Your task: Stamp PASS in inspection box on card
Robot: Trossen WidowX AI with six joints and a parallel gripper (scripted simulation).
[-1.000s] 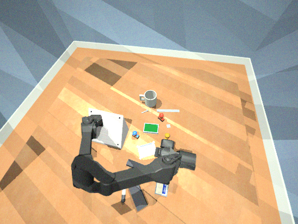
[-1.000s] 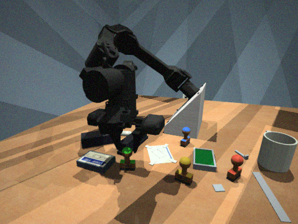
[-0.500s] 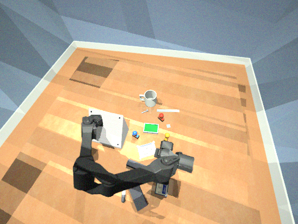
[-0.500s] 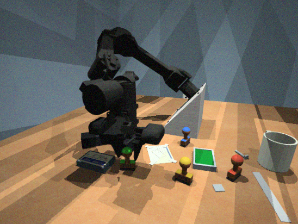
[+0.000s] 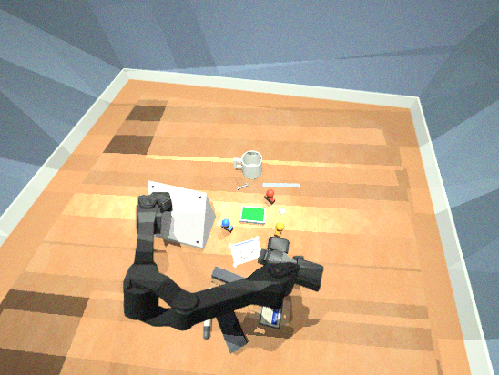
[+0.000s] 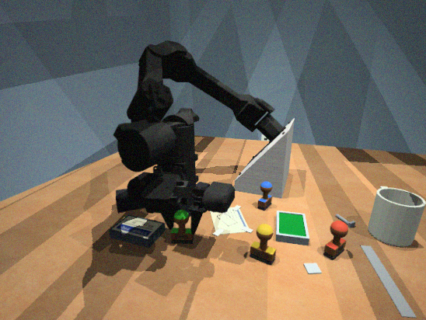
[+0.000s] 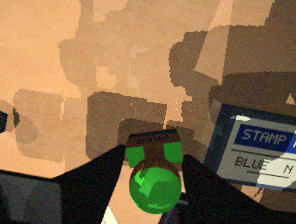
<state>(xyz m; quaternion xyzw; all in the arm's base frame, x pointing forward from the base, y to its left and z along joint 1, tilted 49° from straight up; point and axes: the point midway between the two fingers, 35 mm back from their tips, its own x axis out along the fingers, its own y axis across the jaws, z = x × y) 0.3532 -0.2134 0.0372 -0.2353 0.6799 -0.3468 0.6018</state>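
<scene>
My gripper tip is right at the green stamp. Round my gripper tip: card (9 cm behind, 7 cm to the left, 2 cm below); yellow stamp (1 cm ahead, 15 cm to the left); green ink pad (8 cm behind, 20 cm to the left, 2 cm below).
</scene>
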